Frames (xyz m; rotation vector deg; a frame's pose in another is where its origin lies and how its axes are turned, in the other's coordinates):
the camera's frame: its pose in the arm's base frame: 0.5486 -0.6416 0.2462 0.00 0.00 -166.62
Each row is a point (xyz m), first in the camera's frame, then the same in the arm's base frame.
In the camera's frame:
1: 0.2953 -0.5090 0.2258
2: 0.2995 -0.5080 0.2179
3: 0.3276 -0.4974 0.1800
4: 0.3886 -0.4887 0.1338
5: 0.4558 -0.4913 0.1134
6: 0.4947 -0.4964 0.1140
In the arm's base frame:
1: 0.1435 -0.2148 0.4720
2: 0.1397 -0.2167 0.4641
3: 0.1148 -0.2335 0.4262
4: 0.0575 -0.2561 0.3800
5: -0.0085 -0.2691 0.3596
6: -0.0475 -0.2732 0.3602

